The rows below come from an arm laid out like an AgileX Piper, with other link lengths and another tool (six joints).
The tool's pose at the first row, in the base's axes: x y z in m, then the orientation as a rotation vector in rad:
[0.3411, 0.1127, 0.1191, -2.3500, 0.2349, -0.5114]
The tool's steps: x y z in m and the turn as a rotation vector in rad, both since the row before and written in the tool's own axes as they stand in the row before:
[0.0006, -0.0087, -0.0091, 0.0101, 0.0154, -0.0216]
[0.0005, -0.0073, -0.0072, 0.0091, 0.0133, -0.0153]
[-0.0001, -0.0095, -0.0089, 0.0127, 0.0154, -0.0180]
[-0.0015, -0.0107, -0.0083, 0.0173, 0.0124, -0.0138]
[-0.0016, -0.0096, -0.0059, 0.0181, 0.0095, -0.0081]
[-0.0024, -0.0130, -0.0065, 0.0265, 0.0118, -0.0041]
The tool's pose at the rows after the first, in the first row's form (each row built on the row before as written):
[0.3380, 0.1133, 0.1313, -2.3418, 0.2138, -0.5401]
[0.3353, 0.1141, 0.1412, -2.3333, 0.1993, -0.5631]
[0.3310, 0.1156, 0.1534, -2.3212, 0.1816, -0.5897]
[0.3254, 0.1187, 0.1654, -2.3042, 0.1658, -0.6104]
[0.3206, 0.1224, 0.1751, -2.2859, 0.1549, -0.6246]
[0.3144, 0.1282, 0.1871, -2.2579, 0.1468, -0.6387]

